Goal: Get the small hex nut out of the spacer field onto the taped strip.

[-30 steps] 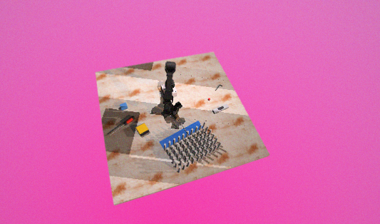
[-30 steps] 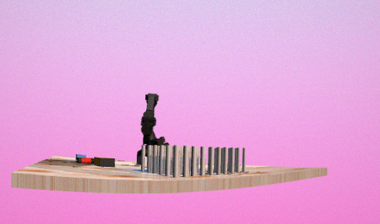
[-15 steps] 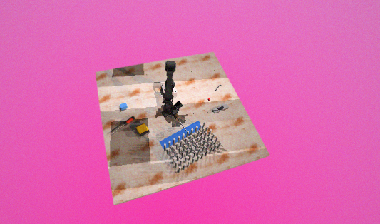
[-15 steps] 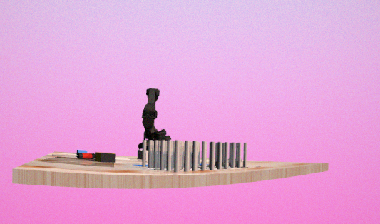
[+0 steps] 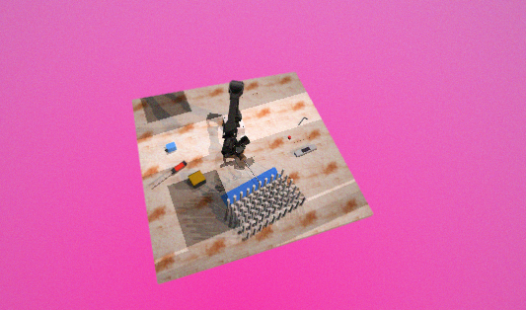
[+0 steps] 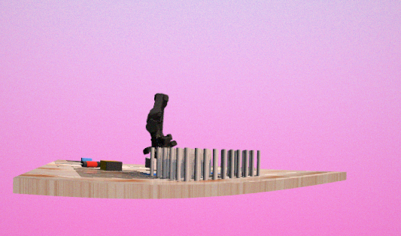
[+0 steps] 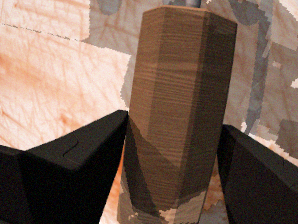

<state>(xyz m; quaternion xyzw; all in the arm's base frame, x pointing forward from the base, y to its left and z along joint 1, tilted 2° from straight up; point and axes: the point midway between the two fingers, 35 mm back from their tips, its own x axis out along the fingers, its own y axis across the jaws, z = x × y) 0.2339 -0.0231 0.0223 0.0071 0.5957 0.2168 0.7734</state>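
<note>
Now: gripper tip 100 mm short of the brown-handled tool and 30 mm to the right of it. From my gripper tip the other things lie so: red piece: 90 mm behind, 370 mm to the left, 30 mm below; then yellow block: 110 mm ahead, 290 mm to the right, 20 mm below; then blue taped strip: 210 mm ahead, 30 mm to the left, 40 mm below.
</note>
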